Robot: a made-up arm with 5 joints. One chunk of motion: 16 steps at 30 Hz.
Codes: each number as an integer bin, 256 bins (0 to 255) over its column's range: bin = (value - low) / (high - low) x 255, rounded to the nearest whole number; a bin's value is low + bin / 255 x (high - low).
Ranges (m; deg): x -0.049..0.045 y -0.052..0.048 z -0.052..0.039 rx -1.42..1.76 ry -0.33..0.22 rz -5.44..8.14
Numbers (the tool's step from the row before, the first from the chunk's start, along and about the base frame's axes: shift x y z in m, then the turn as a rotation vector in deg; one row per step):
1: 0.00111 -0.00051 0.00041 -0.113 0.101 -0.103
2: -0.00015 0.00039 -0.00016 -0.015 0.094 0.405
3: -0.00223 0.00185 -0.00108 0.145 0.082 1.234
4: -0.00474 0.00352 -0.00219 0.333 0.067 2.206
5: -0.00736 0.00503 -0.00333 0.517 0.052 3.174
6: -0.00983 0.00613 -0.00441 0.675 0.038 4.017
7: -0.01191 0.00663 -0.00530 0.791 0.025 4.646
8: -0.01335 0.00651 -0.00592 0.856 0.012 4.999
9: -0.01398 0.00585 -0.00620 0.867 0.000 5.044
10: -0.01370 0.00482 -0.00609 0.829 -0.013 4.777
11: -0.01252 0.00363 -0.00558 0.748 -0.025 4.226
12: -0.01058 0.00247 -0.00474 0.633 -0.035 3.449
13: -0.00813 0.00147 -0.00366 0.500 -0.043 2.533
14: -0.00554 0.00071 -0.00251 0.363 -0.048 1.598
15: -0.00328 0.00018 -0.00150 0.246 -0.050 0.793
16: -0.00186 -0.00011 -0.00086 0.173 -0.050 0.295
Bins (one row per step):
1: 136 131 147 105 200 100
2: 133 134 145 113 197 110
3: 127 137 143 125 191 125
4: 120 142 140 141 184 144
5: 113 145 136 155 177 162
6: 106 148 133 168 171 178
7: 101 150 131 177 165 189
8: 97 149 129 183 159 196
9: 95 148 128 183 153 197
10: 96 145 129 180 147 192
11: 99 142 130 174 141 182
12: 104 139 132 165 137 167
13: 111 136 135 154 133 150
14: 118 134 139 143 131 132
15: 124 133 142 134 130 117
16: 128 132 143 128 130 108

